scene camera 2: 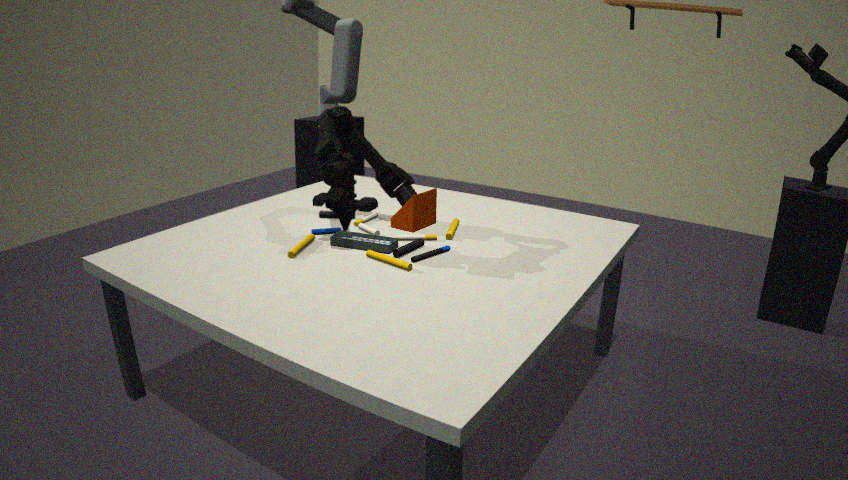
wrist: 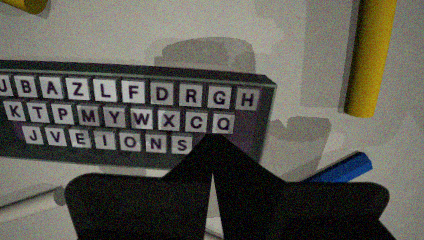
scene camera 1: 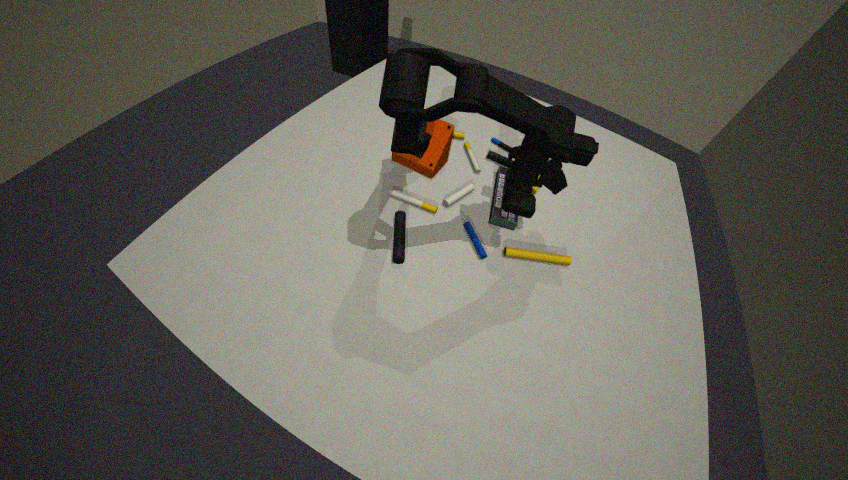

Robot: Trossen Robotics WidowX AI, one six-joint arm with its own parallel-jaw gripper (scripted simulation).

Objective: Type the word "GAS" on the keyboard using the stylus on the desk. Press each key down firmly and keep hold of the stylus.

Path:
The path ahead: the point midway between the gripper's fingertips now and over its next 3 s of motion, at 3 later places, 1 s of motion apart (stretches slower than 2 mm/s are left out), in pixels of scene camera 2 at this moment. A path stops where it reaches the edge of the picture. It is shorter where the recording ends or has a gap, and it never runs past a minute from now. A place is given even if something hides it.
My gripper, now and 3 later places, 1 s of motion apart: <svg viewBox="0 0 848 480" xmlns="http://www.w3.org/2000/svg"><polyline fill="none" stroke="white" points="345,230 378,229 368,214 337,215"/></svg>

